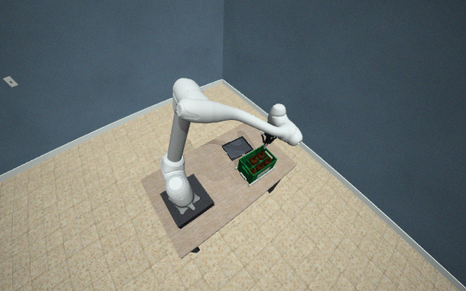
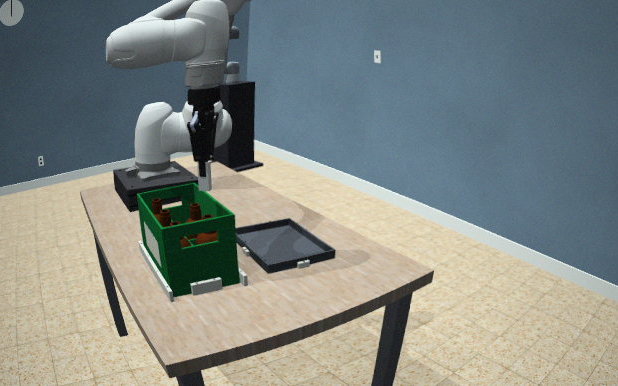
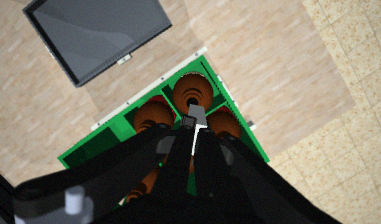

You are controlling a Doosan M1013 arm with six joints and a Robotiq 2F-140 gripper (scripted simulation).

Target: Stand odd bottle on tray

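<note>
Now: hand 17 cm above the brown bottle. The rest, counted from my hand: dark tray (4 cm behind, 25 cm to the left, 25 cm below); then green crate (10 cm behind, 2 cm to the right, 18 cm below).
</note>
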